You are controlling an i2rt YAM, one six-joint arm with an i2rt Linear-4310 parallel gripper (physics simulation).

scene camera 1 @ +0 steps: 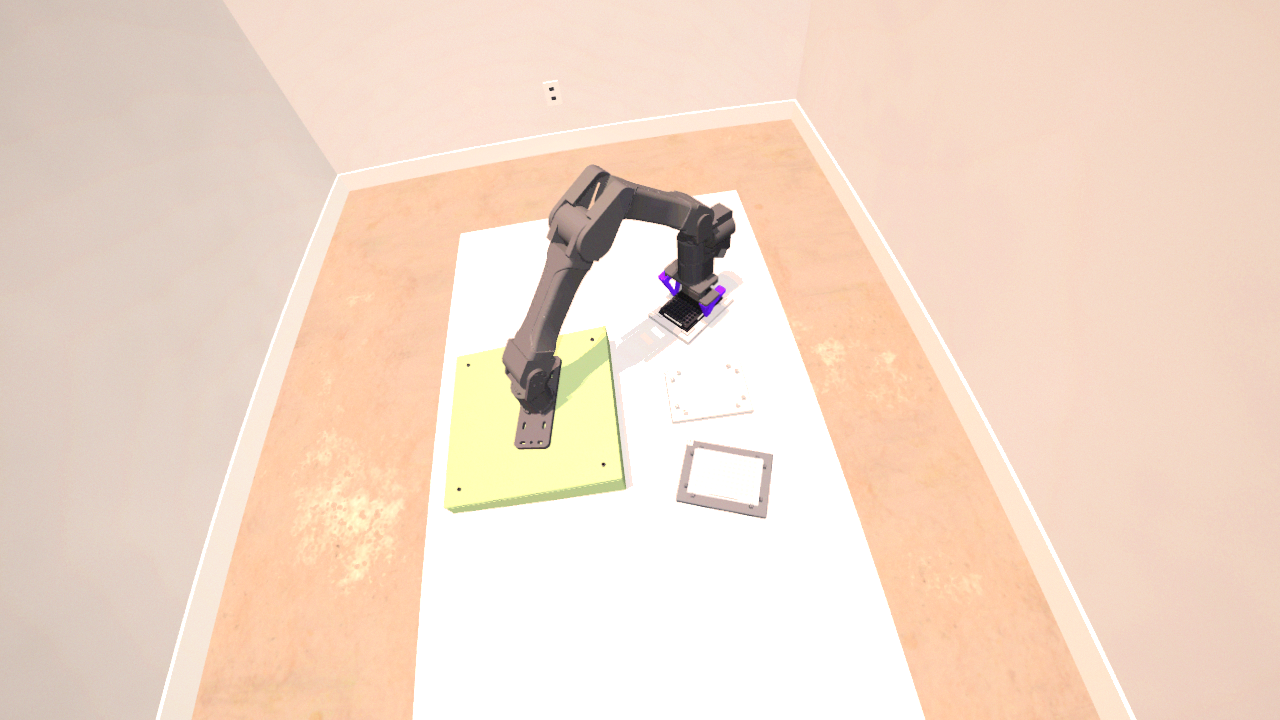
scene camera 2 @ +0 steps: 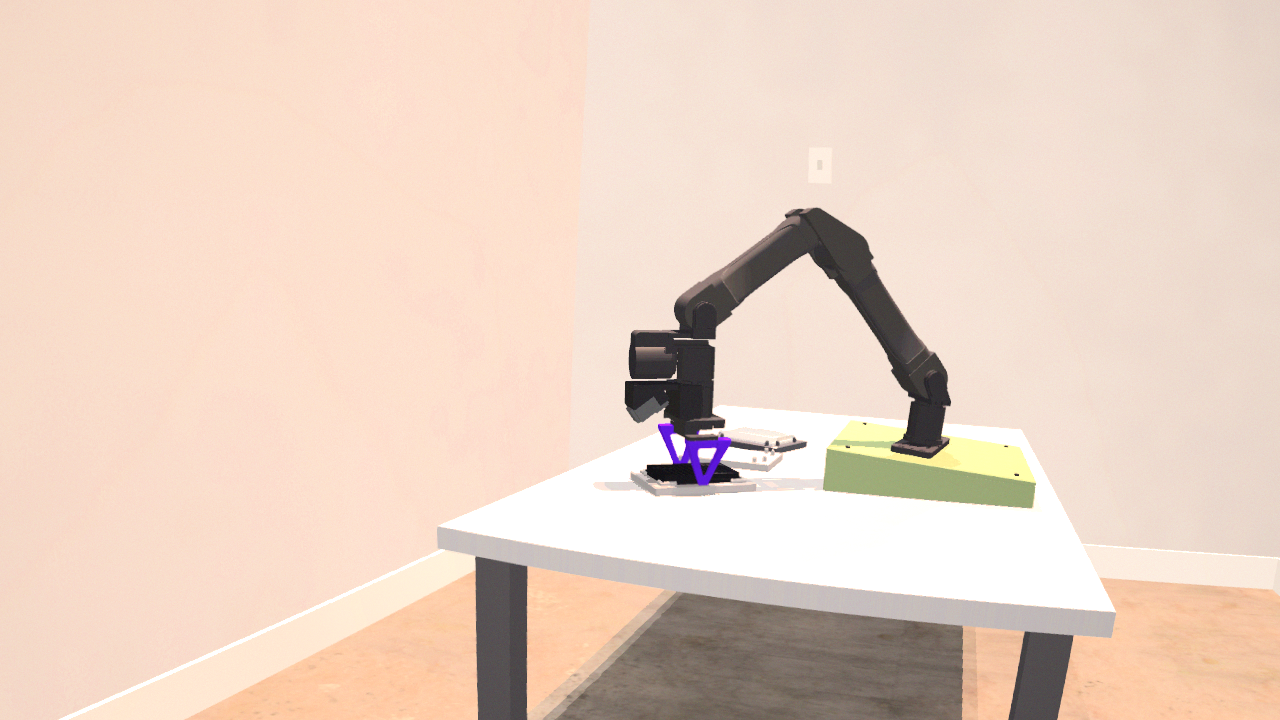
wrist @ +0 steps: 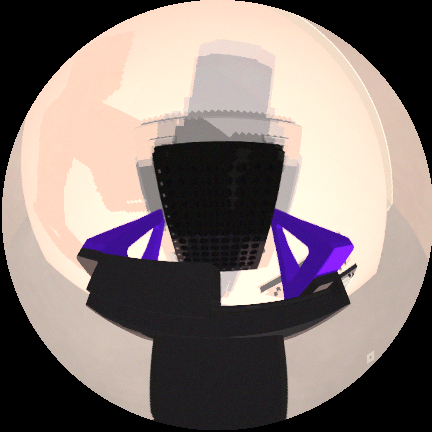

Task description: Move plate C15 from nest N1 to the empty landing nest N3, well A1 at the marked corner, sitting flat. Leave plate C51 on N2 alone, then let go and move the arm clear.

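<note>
The black multi-well plate (scene camera 1: pixel 677 313) (scene camera 2: pixel 663 470) (wrist: pixel 219 181) lies flat on a white nest (scene camera 1: pixel 690 335) (scene camera 2: pixel 656 486) at the far right of the white table (scene camera 1: pixel 663 620) (scene camera 2: pixel 780 557). My gripper (scene camera 1: pixel 689 302) (scene camera 2: pixel 693 469) (wrist: pixel 217 214) points straight down over it. Its purple fingers stand wide open, one on each long side of the plate, low beside its edges and clear of them. Nearer the camera lie a flat white nest with small pegs (scene camera 1: pixel 707 390) and a grey-rimmed nest with a white inside (scene camera 1: pixel 725 477). I cannot read any labels or a corner mark.
The arm's foot stands on a pale green base block (scene camera 1: pixel 485 465) (scene camera 2: pixel 935 476) at the table's left. The two other nests show as low slabs behind the gripper in the second scene view (scene camera 2: pixel 769 443). The table's edges drop to a tan floor.
</note>
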